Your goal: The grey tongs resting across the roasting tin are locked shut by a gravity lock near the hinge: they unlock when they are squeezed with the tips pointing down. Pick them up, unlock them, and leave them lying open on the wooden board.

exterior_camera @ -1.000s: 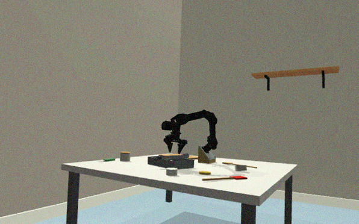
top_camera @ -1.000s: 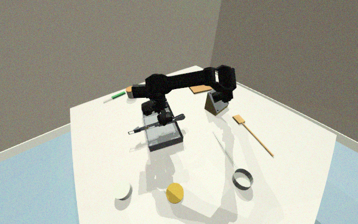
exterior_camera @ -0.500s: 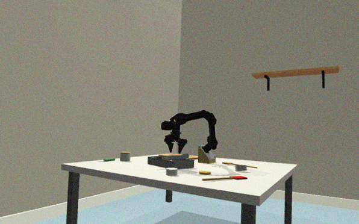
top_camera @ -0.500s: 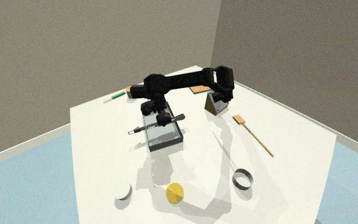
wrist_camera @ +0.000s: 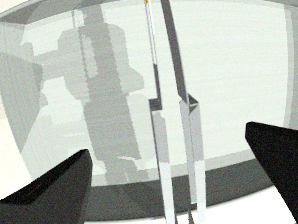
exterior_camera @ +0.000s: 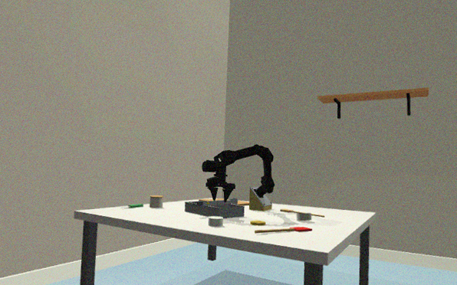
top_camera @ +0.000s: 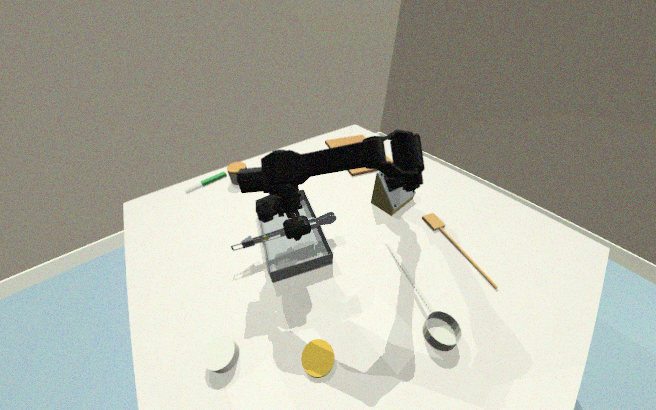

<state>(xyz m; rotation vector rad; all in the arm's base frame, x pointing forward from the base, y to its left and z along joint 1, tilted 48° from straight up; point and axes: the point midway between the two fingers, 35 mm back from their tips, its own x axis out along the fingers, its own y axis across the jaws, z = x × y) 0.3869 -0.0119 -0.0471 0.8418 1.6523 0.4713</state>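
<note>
Right now the grey roasting tin is 1 cm behind my gripper tip, 4 cm to the right of it and 5 cm below it. From my gripper tip the other things lie so: white cup: 29 cm ahead, 17 cm to the left, 6 cm below; yellow disc: 12 cm ahead, 30 cm to the left, 7 cm below; yellow lock piece: 8 cm ahead, 2 cm to the right, 1 cm below.
</note>
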